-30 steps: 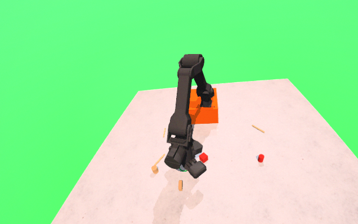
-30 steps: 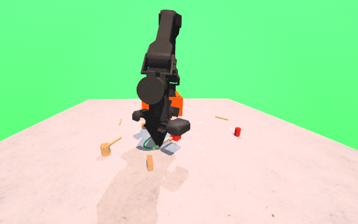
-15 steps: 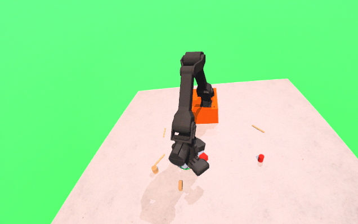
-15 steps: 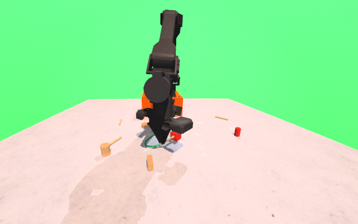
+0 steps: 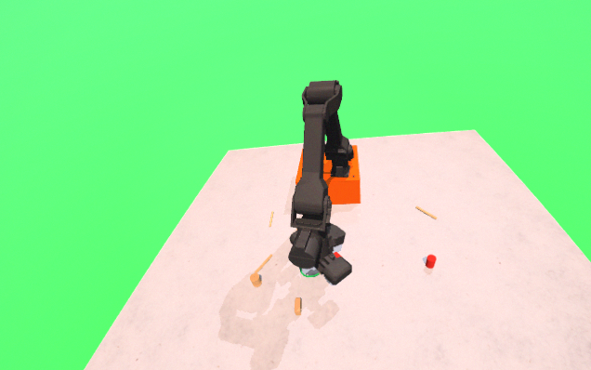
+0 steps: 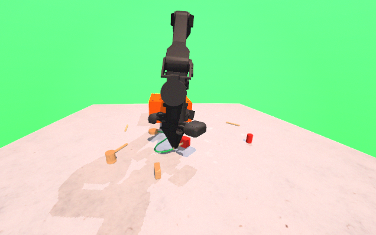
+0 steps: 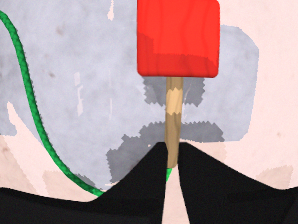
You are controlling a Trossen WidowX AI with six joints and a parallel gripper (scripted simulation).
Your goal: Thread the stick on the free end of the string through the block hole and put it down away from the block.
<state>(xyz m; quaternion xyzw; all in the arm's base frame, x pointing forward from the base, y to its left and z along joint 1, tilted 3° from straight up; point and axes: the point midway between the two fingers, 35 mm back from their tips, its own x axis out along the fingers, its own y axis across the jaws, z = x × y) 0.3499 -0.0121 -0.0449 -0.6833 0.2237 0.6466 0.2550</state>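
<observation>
Right now my gripper tip is 10 mm past the thin wooden stick and 10 mm to the right of it. The rest, counted from my gripper tip: red cube (40 mm behind, 30 mm to the left); then small wooden block (110 mm ahead, 40 mm to the right); then round wooden button (150 mm behind, 90 mm to the right, 10 mm below).
</observation>
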